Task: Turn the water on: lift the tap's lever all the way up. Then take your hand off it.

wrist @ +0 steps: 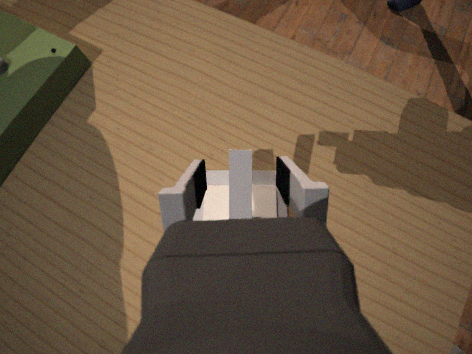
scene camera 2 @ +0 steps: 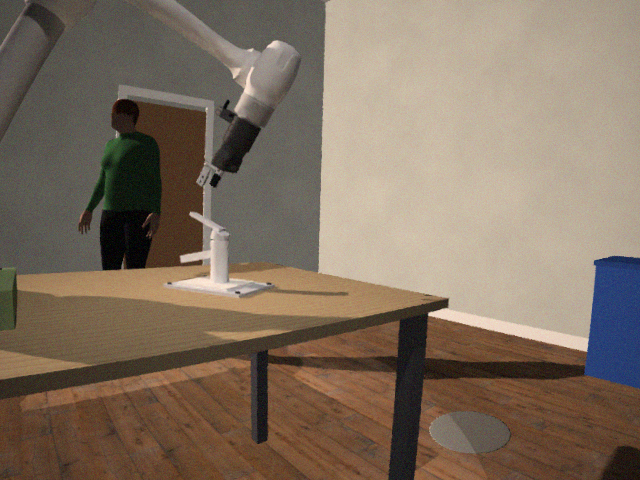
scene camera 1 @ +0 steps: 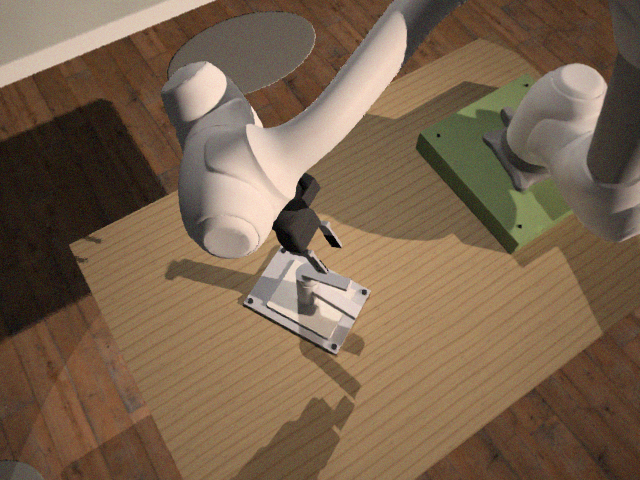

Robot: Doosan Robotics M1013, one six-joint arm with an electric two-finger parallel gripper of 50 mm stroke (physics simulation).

In view: the gripper (scene camera 1: pixel 330 258), a lever (scene camera 1: pixel 307 276) and a base plate (scene camera 1: pixel 271 278).
The lever shows as well in the wrist view (wrist: pixel 240 161). The gripper shows as well in the wrist view (wrist: pixel 240 172) and in scene camera 2 (scene camera 2: pixel 206 185). The base plate also shows in the wrist view (wrist: pixel 259 177) and in scene camera 2 (scene camera 2: pixel 244 291).
